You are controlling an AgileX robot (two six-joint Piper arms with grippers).
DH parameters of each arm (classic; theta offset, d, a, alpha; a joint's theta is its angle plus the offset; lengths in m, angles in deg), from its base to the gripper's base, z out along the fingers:
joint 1: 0 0.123 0 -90
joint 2: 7.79 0 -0.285 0
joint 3: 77.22 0 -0.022 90
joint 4: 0 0.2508 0 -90
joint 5: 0 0 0.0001 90
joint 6: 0 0.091 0 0
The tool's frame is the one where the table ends.
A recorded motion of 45 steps. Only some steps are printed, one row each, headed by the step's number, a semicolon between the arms.
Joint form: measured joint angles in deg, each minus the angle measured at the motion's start. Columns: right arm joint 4, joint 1, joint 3, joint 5, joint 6, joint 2; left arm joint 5, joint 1, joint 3, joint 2, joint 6, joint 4.
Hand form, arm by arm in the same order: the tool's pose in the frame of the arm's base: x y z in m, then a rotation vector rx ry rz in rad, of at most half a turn. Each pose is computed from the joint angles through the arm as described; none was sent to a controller.
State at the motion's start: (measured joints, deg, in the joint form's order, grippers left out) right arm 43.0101 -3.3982 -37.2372 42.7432 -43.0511 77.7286; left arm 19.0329 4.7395 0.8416 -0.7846 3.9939 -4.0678
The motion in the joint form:
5: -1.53 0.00 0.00 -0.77 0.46 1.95; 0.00 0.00 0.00 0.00 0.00 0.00
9: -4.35 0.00 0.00 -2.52 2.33 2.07; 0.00 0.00 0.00 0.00 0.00 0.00
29: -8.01 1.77 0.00 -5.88 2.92 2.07; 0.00 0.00 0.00 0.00 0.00 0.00
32: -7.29 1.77 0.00 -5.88 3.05 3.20; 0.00 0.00 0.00 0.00 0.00 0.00
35: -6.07 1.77 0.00 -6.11 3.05 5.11; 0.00 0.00 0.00 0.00 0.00 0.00
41: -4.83 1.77 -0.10 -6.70 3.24 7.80; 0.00 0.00 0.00 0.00 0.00 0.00
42: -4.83 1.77 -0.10 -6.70 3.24 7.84; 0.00 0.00 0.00 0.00 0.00 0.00
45: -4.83 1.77 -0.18 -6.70 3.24 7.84; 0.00 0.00 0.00 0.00 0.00 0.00
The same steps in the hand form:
5: 0.2278 0.0269 0.1953 -0.2426 2.7054 0.5811; 0.0533 0.0023 0.1791 -0.0564 1.8153 0.0394
9: 0.2290 0.0232 0.1935 -0.2360 2.7144 0.5197; 0.0533 0.0023 0.1791 -0.0564 1.8153 0.0394
29: 0.2314 0.0248 0.1924 -0.3070 2.6967 0.4242; 0.0533 0.0023 0.1791 -0.0564 1.8153 0.0394
32: 0.2329 0.0253 0.1882 -0.2877 2.7134 0.4416; 0.0533 0.0023 0.1791 -0.0564 1.8153 0.0394
35: 0.2358 0.0260 0.1809 -0.2578 2.7379 0.4662; 0.0533 0.0023 0.1791 -0.0564 1.8153 0.0394
41: 0.2400 0.0263 0.1708 -0.2171 2.7703 0.4888; 0.0533 0.0023 0.1791 -0.0564 1.8153 0.0394
42: 0.2400 0.0263 0.1706 -0.2170 2.7710 0.4890; 0.0533 0.0023 0.1791 -0.0564 1.8153 0.0394
45: 0.2403 0.0263 0.1710 -0.2173 2.7696 0.4886; 0.0533 0.0023 0.1791 -0.0564 1.8153 0.0394

